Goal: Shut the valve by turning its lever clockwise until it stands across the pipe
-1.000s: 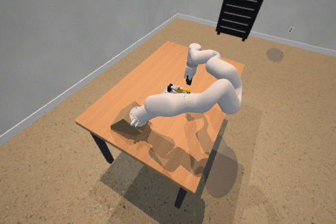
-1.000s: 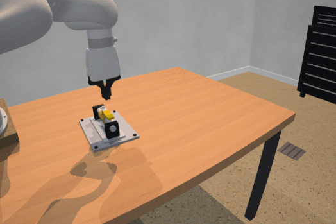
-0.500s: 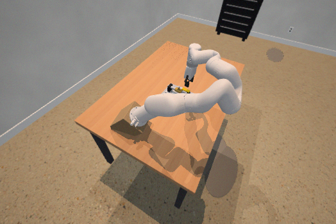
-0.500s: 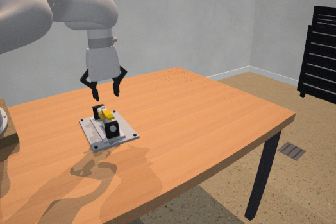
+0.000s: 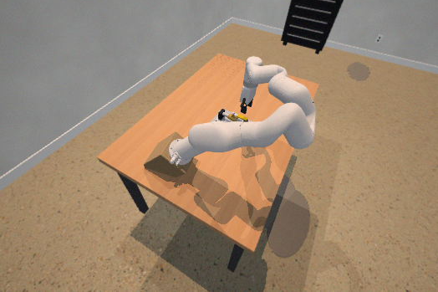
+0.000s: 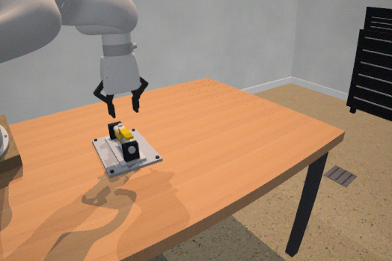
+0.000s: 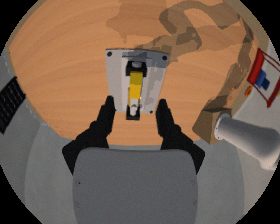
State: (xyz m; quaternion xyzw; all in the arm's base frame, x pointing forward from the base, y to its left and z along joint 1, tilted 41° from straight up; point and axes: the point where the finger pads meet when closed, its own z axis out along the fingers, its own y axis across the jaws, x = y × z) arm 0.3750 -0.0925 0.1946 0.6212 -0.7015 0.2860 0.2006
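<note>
My hand is 170 mm above the plate, 70 mm to the right of it and 10 mm short of it.
</note>
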